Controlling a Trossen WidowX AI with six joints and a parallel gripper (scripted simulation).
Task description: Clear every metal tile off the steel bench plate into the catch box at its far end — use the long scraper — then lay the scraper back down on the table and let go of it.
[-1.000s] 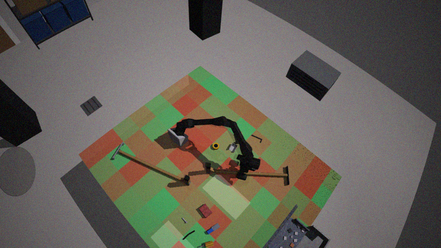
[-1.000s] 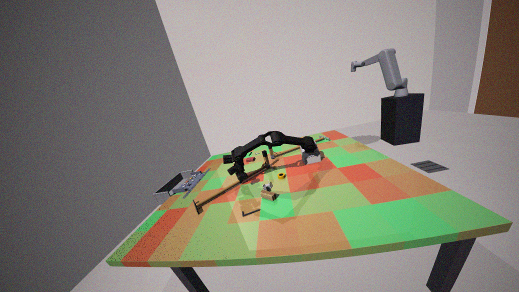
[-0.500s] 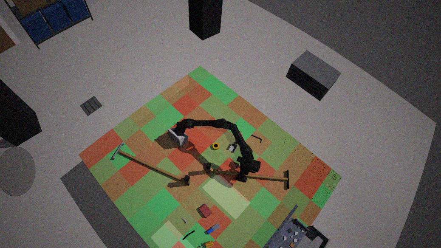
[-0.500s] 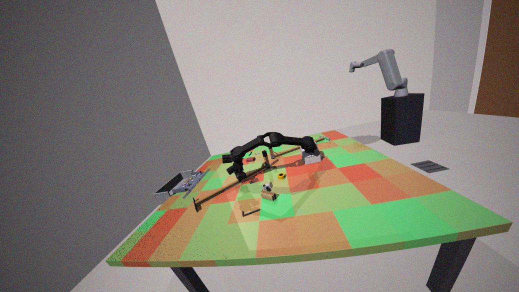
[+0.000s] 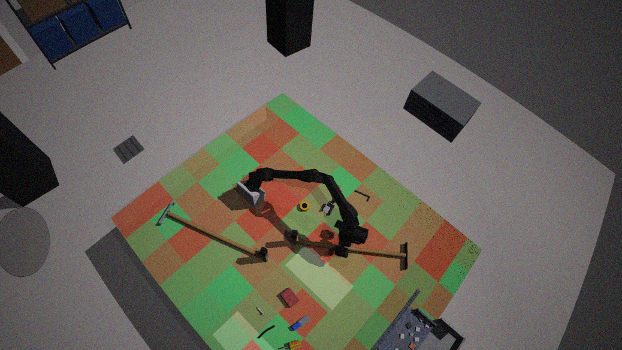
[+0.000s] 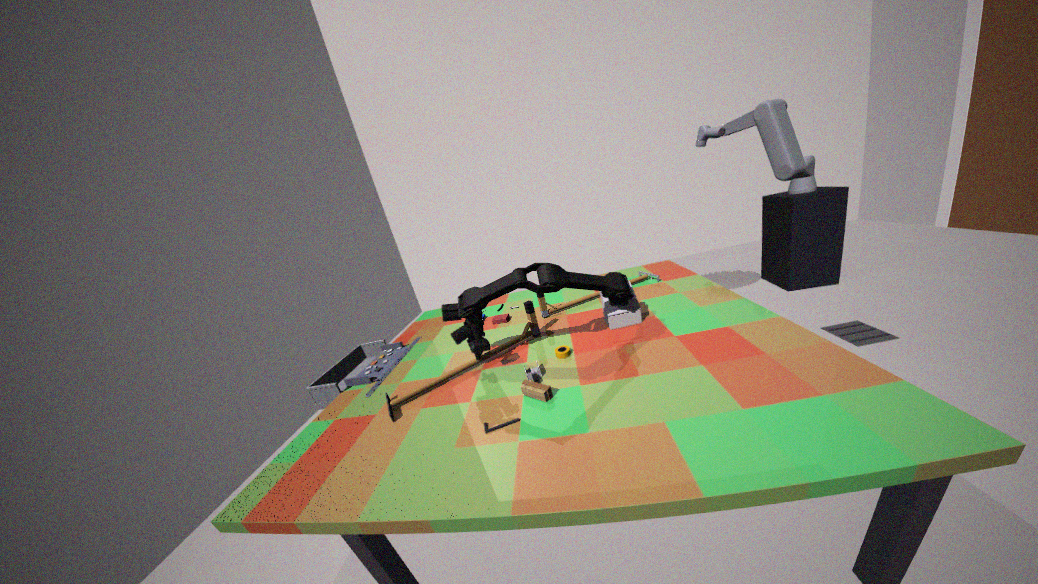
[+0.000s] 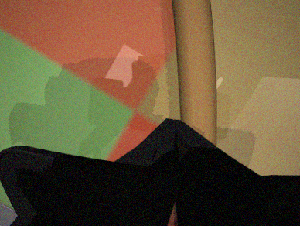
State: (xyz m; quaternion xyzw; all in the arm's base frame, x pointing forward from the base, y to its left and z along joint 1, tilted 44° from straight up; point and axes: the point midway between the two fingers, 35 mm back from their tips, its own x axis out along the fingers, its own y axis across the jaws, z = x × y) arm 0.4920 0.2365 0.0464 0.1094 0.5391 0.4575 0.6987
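The long scraper lies 3 cm ahead of my gripper tip and 3 cm above it. From my gripper tip the other things lie so: wooden block: 24 cm behind, 17 cm to the left, 1 cm below; then yellow tape roll: 30 cm behind, 3 cm to the right, 2 cm below; then hex key: 14 cm behind, 28 cm to the left, 3 cm below.
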